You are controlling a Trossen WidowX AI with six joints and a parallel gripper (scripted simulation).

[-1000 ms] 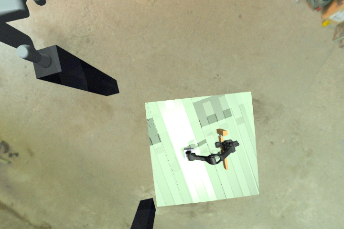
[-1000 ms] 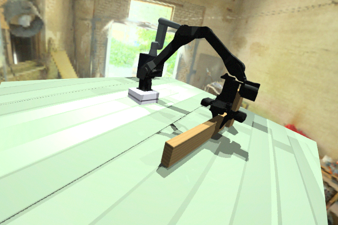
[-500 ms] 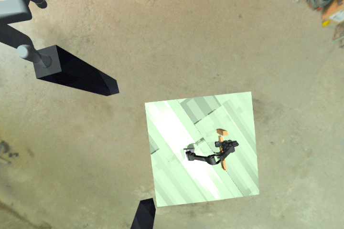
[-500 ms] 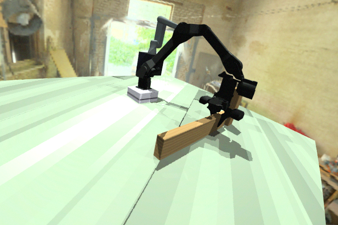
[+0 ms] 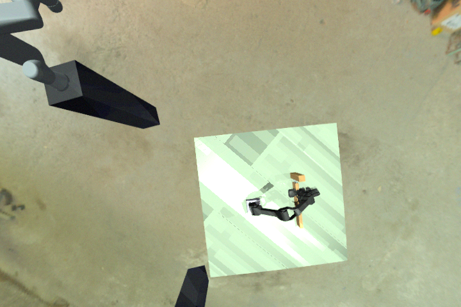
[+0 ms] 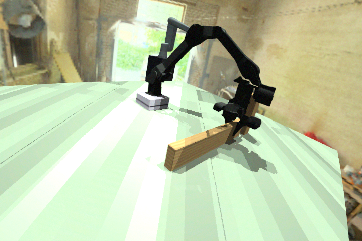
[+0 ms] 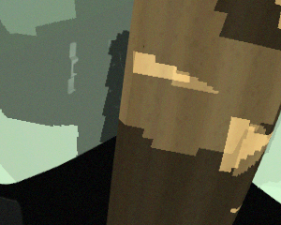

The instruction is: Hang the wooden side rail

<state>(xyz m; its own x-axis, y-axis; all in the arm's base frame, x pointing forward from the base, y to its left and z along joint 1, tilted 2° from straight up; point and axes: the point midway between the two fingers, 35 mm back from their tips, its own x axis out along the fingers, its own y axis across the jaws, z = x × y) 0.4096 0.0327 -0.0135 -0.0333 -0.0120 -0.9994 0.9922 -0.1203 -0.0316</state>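
Right now my gripper tip is 20 mm short of the headboard post, 130 mm to the right of it and 60 mm below it.
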